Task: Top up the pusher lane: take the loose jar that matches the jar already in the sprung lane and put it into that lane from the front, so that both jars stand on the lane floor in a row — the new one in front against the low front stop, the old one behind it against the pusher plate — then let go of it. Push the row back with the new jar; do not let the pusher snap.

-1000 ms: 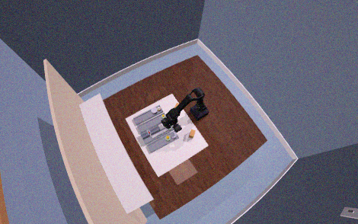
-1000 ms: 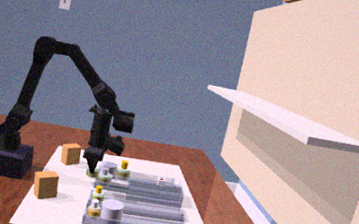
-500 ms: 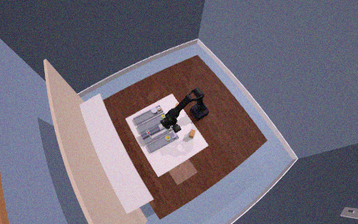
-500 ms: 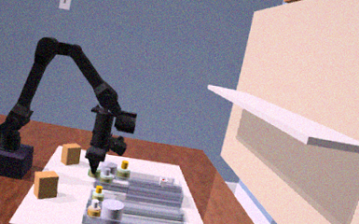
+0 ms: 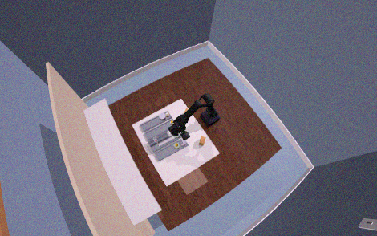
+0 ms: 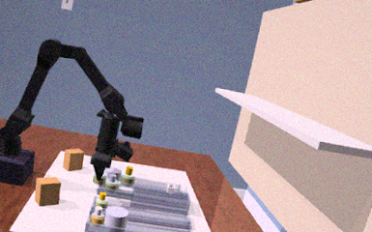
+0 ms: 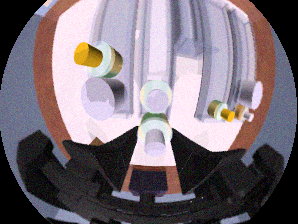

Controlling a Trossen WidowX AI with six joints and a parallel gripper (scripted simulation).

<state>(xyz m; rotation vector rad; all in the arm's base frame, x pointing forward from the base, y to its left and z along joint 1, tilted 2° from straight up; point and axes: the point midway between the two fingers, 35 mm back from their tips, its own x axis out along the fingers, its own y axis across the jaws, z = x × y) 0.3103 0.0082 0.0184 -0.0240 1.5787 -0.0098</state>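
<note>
The grey rack lies 180 mm ahead of my gripper tip, 20 mm to the right of it and 30 mm below it.
</note>
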